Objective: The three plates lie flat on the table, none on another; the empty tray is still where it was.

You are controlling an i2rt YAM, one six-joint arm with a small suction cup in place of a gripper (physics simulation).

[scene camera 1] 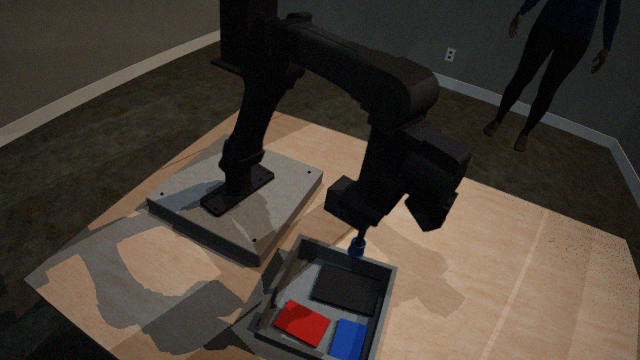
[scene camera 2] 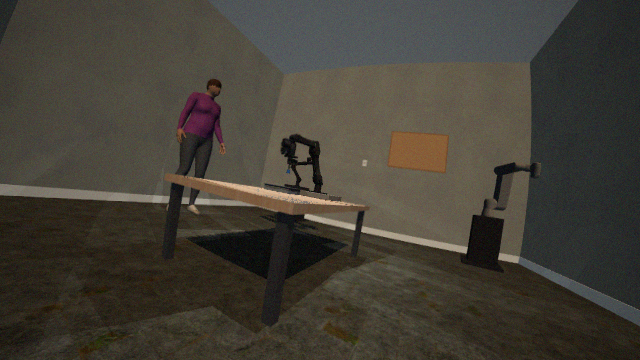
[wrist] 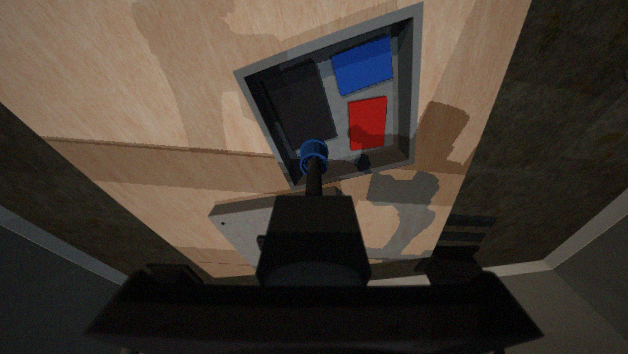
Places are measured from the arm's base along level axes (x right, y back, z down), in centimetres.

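Pixels of known places: hand, its tool point: (scene camera 1: 355,251) (scene camera 2: 288,173) (wrist: 314,151); arm's base, origin of its link: (scene camera 1: 238,189) (scene camera 2: 317,192).
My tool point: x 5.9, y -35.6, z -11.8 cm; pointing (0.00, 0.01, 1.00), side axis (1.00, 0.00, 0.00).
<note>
For each thing: its top centre in the pictures, then the offset to it from my tool point.
- black plate, centre of its top: (wrist: 301,111) (scene camera 1: 347,288) dx -2.2, dy +0.0, dz +14.8 cm
- red plate, centre of its top: (scene camera 1: 302,322) (wrist: 367,126) dx +9.9, dy +2.5, dz +14.9 cm
- blue plate, centre of its top: (wrist: 363,67) (scene camera 1: 348,341) dx +7.5, dy -6.7, dz +14.9 cm
- grey walled tray, centre of its top: (wrist: 338,124) (scene camera 1: 329,296) (scene camera 2: 283,186) dx +3.9, dy +0.9, dz +11.2 cm
A black plate (scene camera 1: 347,288) (wrist: 302,105), a red plate (scene camera 1: 302,323) (wrist: 367,122) and a blue plate (scene camera 1: 348,340) (wrist: 363,65) lie flat inside a grey walled tray (scene camera 1: 320,252) (wrist: 406,60). The plates lie apart, none on another. My gripper (scene camera 1: 356,250) (scene camera 2: 288,171) (wrist: 314,150), a small blue suction cup, is off and carries nothing. It hangs near the tray's wall on the arm's side, in the wrist view over the near end of the black plate; its exact height is hard to tell. A second, empty tray does not show in these views.
The arm stands on a thick grey slab (scene camera 1: 295,170) (wrist: 240,230) beside the tray, on a wooden table (scene camera 1: 480,240) (scene camera 2: 230,191). A person (scene camera 1: 565,30) and, in scene camera 2, a person (scene camera 2: 200,117) stand beyond the table. Another arm stands on a dark pedestal (scene camera 2: 485,237).
</note>
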